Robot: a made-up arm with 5 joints. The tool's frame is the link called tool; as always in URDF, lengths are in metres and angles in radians. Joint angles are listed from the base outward.
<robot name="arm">
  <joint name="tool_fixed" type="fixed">
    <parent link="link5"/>
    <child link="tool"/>
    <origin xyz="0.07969 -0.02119 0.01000" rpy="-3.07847 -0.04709 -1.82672"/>
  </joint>
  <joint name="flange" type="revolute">
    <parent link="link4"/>
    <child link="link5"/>
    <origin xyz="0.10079 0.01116 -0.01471" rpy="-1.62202 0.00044 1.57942"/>
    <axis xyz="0 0 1"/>
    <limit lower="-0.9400" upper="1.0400"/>
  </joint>
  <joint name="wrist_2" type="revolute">
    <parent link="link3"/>
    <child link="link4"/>
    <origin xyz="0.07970 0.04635 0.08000" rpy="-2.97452 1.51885 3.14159"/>
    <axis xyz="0 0 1"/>
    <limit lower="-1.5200" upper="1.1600"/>
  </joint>
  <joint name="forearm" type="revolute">
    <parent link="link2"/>
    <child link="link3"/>
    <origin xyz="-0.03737 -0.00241 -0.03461" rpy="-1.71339 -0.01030 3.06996"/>
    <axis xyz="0 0 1"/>
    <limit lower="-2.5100" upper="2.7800"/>
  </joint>
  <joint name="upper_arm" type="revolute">
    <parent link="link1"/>
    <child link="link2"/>
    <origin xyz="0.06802 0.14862 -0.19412" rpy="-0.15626 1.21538 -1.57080"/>
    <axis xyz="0 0 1"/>
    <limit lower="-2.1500" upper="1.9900"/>
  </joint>
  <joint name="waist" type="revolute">
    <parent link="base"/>
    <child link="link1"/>
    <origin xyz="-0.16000 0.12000 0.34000" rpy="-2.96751 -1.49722 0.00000"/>
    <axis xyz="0 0 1"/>
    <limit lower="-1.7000" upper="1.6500"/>
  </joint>
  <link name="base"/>
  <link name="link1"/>
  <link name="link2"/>
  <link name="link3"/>
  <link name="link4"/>
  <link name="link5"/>
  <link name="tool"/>
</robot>
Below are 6 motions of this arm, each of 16 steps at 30 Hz.
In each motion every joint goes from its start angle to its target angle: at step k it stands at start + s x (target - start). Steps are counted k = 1, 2, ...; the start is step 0. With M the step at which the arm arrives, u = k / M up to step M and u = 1 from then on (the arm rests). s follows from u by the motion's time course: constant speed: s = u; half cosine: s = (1 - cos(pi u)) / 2; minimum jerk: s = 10 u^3 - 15 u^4 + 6 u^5.
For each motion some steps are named. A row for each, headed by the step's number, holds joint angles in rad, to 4 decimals.
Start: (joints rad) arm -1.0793 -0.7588 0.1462 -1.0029 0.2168
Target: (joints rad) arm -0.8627 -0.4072 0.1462 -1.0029 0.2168
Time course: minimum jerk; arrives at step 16
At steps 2, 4, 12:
2: -1.0758 -0.7532 0.1462 -1.0029 0.2168
4: -1.0569 -0.7224 0.1462 -1.0029 0.2168
12: -0.8851 -0.4436 0.1462 -1.0029 0.2168

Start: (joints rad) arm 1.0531 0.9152 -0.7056 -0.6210 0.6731
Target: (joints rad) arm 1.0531 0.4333 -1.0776 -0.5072 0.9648
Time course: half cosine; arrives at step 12
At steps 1, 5, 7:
1: 1.0531 0.9070 -0.7119 -0.6191 0.6781
5: 1.0531 0.7366 -0.8435 -0.5788 0.7812
7: 1.0531 0.6119 -0.9397 -0.5494 0.8567

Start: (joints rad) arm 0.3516 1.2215 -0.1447 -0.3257 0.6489
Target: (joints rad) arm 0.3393 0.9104 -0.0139 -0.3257 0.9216
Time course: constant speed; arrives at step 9
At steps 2, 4, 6, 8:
2: 0.3489 1.1524 -0.1156 -0.3257 0.7095
4: 0.3461 1.0832 -0.0866 -0.3257 0.7701
6: 0.3434 1.0141 -0.0575 -0.3257 0.8307
8: 0.3407 0.9450 -0.0284 -0.3257 0.8913

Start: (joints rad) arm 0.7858 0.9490 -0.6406 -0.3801 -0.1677
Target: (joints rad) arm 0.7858 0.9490 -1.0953 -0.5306 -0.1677
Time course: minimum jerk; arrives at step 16
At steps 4, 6, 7, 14, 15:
4: 0.7858 0.9490 -0.6877 -0.3957 -0.1677
6: 0.7858 0.9490 -0.7657 -0.4215 -0.1677
7: 0.7858 0.9490 -0.8152 -0.4379 -0.1677
14: 0.7858 0.9490 -1.0880 -0.5282 -0.1677
15: 0.7858 0.9490 -1.0943 -0.5303 -0.1677

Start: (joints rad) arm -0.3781 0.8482 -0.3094 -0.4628 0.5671
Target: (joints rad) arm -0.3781 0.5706 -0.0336 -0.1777 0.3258
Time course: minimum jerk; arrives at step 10
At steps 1, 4, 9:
1: -0.3781 0.8458 -0.3070 -0.4604 0.5650
4: -0.3781 0.7601 -0.2219 -0.3723 0.4905
9: -0.3781 0.5730 -0.0360 -0.1801 0.3279

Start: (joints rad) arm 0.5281 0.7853 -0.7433 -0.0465 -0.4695
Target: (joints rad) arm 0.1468 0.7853 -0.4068 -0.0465 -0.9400
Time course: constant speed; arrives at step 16
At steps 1, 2, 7, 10, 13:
1: 0.5043 0.7853 -0.7223 -0.0465 -0.4989
2: 0.4804 0.7853 -0.7012 -0.0465 -0.5283
7: 0.3613 0.7853 -0.5961 -0.0465 -0.6753
10: 0.2898 0.7853 -0.5330 -0.0465 -0.7636
13: 0.2183 0.7853 -0.4699 -0.0465 -0.8518

